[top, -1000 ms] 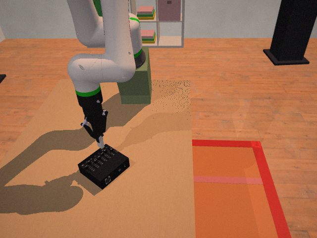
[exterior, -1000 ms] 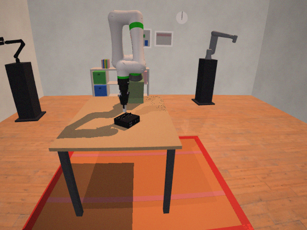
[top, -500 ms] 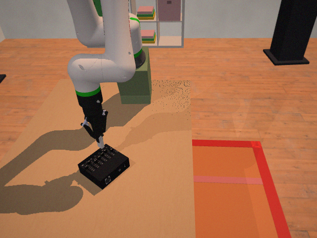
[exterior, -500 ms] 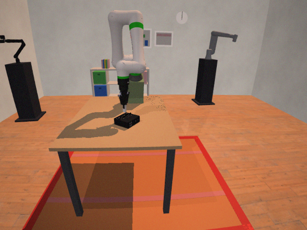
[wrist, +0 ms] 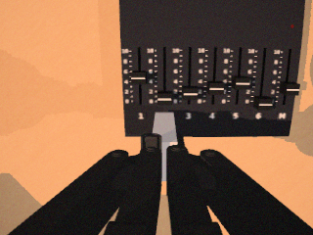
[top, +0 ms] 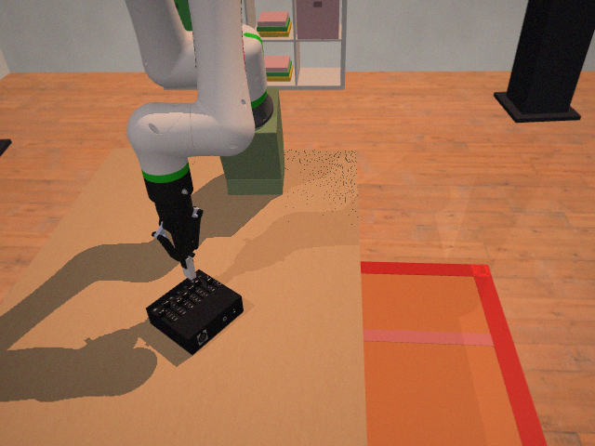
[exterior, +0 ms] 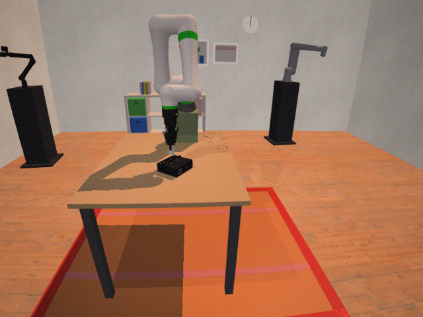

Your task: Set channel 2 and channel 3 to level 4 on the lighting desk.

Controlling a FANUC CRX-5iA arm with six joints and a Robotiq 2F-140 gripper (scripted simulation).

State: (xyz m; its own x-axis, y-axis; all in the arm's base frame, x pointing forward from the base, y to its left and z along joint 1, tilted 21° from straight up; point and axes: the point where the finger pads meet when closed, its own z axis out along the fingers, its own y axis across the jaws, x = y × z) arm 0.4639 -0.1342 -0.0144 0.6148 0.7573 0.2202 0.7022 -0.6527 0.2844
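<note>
Now: the channel 2 fader cap 2 cm ahead of my hand, 2 cm to the left of it and 4 cm below it. From my hand the other things lie so: channel 1 fader cap 1 cm ahead, 5 cm to the left, 4 cm below; then channel 6 fader cap 8 cm ahead, 4 cm to the right, 4 cm below; then channel 3 fader cap 4 cm ahead, 1 cm to the left, 4 cm below.
</note>
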